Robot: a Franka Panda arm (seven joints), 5 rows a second.
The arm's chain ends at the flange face. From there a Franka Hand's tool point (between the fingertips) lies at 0.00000 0.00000 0.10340 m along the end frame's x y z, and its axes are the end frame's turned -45 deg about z.
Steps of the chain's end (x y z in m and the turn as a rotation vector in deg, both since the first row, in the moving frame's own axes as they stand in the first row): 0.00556, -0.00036, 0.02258, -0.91, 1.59, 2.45; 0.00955, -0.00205, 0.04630, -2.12, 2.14, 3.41; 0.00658, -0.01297, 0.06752, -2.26, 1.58, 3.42; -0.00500, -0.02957, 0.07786, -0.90, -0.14, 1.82; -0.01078, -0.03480, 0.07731, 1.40, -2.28, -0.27
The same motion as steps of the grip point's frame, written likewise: 0.00499, 0.00688, 0.02253, -1.77, 0.48, 2.45; 0.00807, 0.01073, 0.04616, -3.01, 0.01, 3.41; 0.01281, 0.00035, 0.06740, -2.72, -0.48, 3.42; 0.01603, -0.02350, 0.07785, -0.54, -0.74, 1.82; 0.01585, -0.03692, 0.07720, 2.60, -0.62, -0.27
